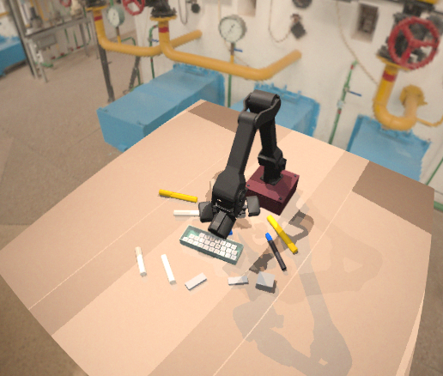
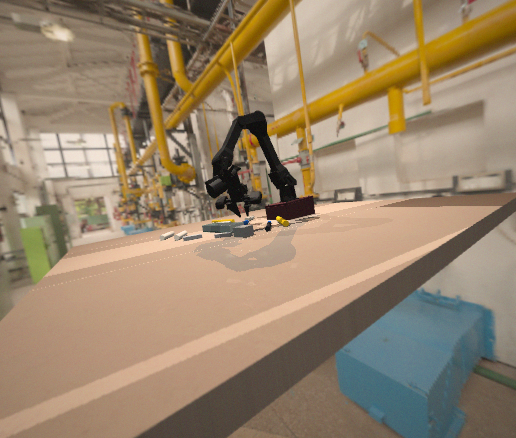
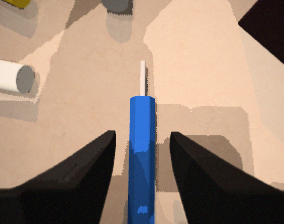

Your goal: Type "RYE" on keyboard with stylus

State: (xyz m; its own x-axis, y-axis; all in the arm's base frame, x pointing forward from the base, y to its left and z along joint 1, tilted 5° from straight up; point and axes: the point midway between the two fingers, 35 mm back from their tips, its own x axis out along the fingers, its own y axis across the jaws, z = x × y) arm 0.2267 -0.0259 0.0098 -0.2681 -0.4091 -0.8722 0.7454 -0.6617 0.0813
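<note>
Now: the blue stylus 1 cm behind my gripper tip, 1 cm to the right of it and 3 cm below it. The rest, counted from my gripper tip: grey block: 12 cm ahead, 24 cm to the left, 2 cm below.
</note>
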